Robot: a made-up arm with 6 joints.
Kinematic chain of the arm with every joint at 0, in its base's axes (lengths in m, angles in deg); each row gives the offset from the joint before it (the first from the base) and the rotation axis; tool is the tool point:
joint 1: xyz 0 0 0.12 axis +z
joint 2: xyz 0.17 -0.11 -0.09 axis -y
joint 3: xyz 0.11 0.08 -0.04 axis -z
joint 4: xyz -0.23 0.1 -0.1 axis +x
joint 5: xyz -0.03 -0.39 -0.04 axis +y
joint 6: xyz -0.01 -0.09 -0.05 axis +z
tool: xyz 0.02 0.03 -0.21
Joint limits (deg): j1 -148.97..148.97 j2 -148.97..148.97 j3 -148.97..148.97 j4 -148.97..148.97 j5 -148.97..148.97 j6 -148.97..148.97
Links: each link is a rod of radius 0.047 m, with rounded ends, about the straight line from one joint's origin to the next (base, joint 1, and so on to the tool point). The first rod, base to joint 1, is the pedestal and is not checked.
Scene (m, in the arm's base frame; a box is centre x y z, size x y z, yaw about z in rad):
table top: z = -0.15
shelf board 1: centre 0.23 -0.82 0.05 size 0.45 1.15 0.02 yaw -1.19
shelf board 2: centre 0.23 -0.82 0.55 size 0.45 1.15 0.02 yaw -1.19
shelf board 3: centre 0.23 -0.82 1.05 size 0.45 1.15 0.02 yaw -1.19
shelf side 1: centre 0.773 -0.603 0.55 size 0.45 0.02 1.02 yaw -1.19
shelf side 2: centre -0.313 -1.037 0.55 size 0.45 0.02 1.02 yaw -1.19
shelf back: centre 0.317 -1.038 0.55 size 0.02 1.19 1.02 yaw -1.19
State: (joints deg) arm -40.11 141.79 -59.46 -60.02 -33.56 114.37
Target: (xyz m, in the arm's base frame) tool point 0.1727 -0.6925 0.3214
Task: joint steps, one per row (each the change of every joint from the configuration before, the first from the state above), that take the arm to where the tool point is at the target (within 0.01 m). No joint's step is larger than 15 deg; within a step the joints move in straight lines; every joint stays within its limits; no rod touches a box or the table.
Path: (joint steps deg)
1: 2.37 -8.67 4.23 13.79 6.48 0.83
2: 2.38 -8.67 4.23 13.79 6.47 0.82
3: 2.37 -8.67 4.23 13.79 6.48 0.83
4: 2.37 -8.67 4.23 13.79 6.48 0.83

